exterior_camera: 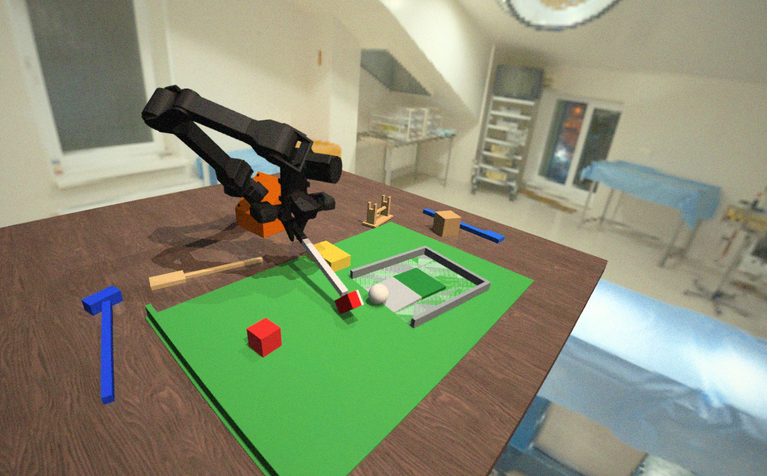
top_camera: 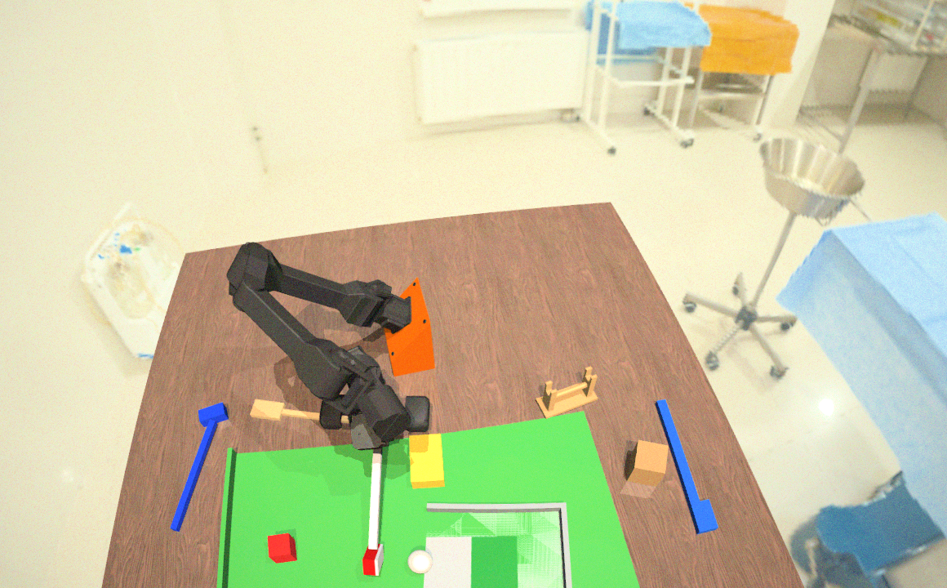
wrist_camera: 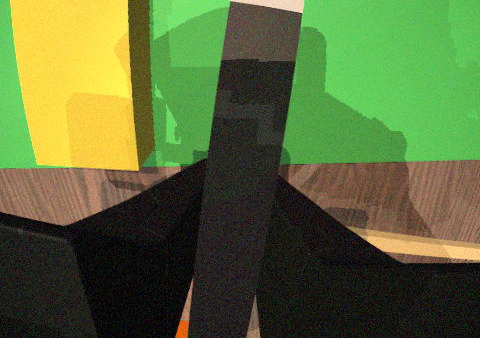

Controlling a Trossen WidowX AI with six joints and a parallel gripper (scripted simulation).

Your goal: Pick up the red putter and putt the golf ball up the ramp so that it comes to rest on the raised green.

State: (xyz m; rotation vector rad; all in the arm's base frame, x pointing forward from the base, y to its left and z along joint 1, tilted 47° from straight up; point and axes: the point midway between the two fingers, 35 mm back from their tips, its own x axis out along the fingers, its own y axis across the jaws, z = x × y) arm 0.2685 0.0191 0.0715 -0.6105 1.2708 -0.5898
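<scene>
The yellow block is 8 cm to the left of my gripper tip, 6 cm below it and 3 cm ahead of it. From my gripper tip the other things lie so: green mat (20 cm ahead, 7 cm below, 5 cm to the left); then white golf ball (23 cm ahead, 7 cm to the left, 5 cm below); then red putter (12 cm ahead, 1 cm to the right, 1 cm below).
</scene>
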